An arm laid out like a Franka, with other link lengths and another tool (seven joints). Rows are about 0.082 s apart.
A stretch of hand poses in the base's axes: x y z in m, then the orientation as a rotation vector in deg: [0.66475, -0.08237, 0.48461, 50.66, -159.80, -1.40]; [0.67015, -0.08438, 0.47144, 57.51, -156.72, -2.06]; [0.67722, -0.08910, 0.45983, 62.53, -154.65, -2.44]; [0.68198, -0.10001, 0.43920, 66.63, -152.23, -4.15]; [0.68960, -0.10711, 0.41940, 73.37, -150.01, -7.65]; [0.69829, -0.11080, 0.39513, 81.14, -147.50, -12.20]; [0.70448, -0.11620, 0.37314, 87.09, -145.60, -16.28]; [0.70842, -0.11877, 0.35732, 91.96, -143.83, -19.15]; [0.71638, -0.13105, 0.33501, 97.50, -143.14, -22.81]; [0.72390, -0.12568, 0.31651, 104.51, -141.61, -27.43]
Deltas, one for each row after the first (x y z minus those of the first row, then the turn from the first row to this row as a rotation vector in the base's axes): [0.00540, -0.00201, -0.01317, 0.75, 0.93, 5.02]; [0.01247, -0.00673, -0.02478, 1.35, 1.24, 8.67]; [0.01723, -0.01764, -0.04541, 2.61, 2.29, 11.75]; [0.02485, -0.02474, -0.06521, 5.64, 2.30, 16.27]; [0.03354, -0.02843, -0.08948, 9.59, 1.92, 21.37]; [0.03973, -0.03383, -0.11147, 13.07, 1.36, 25.15]; [0.04367, -0.03640, -0.12729, 15.61, 0.81, 28.30]; [0.05163, -0.04868, -0.14960, 18.99, -1.12, 31.33]; [0.05915, -0.04331, -0.16810, 23.16, -3.36, 35.25]
